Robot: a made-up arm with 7 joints. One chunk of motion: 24 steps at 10 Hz.
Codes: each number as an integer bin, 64 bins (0 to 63) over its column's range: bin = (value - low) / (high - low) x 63, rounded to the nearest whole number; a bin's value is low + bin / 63 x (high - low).
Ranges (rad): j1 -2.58..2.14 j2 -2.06..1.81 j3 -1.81..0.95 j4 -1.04..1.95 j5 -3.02..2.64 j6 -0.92..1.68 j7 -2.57..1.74
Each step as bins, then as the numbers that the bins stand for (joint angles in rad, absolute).
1 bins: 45 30 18 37 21 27 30
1 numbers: 0.7914 -0.2171 -1.0214 0.7160 -1.1333 0.1943 -0.5176
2 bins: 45 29 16 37 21 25 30
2 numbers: 0.7914 -0.2786 -1.1090 0.7160 -1.1333 0.1117 -0.5176
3 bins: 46 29 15 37 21 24 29
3 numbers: 0.8663 -0.2786 -1.1529 0.7160 -1.1333 0.0705 -0.5860
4 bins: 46 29 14 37 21 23 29
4 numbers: 0.8663 -0.2786 -1.1967 0.7160 -1.1333 0.0292 -0.5860
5 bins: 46 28 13 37 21 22 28
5 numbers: 0.8663 -0.3400 -1.2405 0.7160 -1.1333 -0.0121 -0.6544
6 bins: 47 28 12 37 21 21 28
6 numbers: 0.9413 -0.3400 -1.2843 0.7160 -1.1333 -0.0533 -0.6544
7 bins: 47 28 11 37 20 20 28
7 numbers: 0.9413 -0.3400 -1.3281 0.7160 -1.2232 -0.0946 -0.6544
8 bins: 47 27 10 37 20 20 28
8 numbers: 0.9413 -0.4014 -1.3719 0.7160 -1.2232 -0.0946 -0.6544
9 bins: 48 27 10 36 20 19 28
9 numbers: 1.0162 -0.4014 -1.3719 0.6686 -1.2232 -0.1359 -0.6544
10 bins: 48 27 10 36 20 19 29
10 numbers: 1.0162 -0.4014 -1.3719 0.6686 -1.2232 -0.1359 -0.5860
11 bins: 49 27 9 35 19 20 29
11 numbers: 1.0911 -0.4014 -1.4157 0.6211 -1.3130 -0.0946 -0.5860
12 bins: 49 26 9 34 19 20 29
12 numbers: 1.0911 -0.4629 -1.4157 0.5737 -1.3130 -0.0946 -0.5860
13 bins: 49 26 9 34 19 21 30
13 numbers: 1.0911 -0.4629 -1.4157 0.5737 -1.3130 -0.0533 -0.5176
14 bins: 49 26 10 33 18 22 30
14 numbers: 1.0911 -0.4629 -1.3719 0.5262 -1.4029 -0.0121 -0.5176
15 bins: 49 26 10 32 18 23 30
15 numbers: 1.0911 -0.4629 -1.3719 0.4787 -1.4029 0.0292 -0.5176
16 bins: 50 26 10 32 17 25 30
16 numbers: 1.1660 -0.4629 -1.3719 0.4787 -1.4927 0.1117 -0.5176
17 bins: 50 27 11 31 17 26 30
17 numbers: 1.1660 -0.4014 -1.3281 0.4313 -1.4927 0.1530 -0.5176
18 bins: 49 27 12 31 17 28 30
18 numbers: 1.0911 -0.4014 -1.2843 0.4313 -1.4927 0.2356 -0.5176
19 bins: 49 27 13 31 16 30 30
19 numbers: 1.0911 -0.4014 -1.2405 0.4313 -1.5825 0.3181 -0.5176
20 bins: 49 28 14 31 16 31 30
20 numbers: 1.0911 -0.3400 -1.1967 0.4313 -1.5825 0.3594 -0.5176
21 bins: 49 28 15 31 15 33 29
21 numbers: 1.0911 -0.3400 -1.1529 0.4313 -1.6724 0.4419 -0.5860
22 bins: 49 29 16 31 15 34 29
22 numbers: 1.0911 -0.2786 -1.1090 0.4313 -1.6724 0.4832 -0.5860
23 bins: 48 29 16 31 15 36 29
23 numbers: 1.0162 -0.2786 -1.1090 0.4313 -1.6724 0.5657 -0.5860
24 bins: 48 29 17 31 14 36 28
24 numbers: 1.0162 -0.2786 -1.0652 0.4313 -1.7622 0.5657 -0.6544
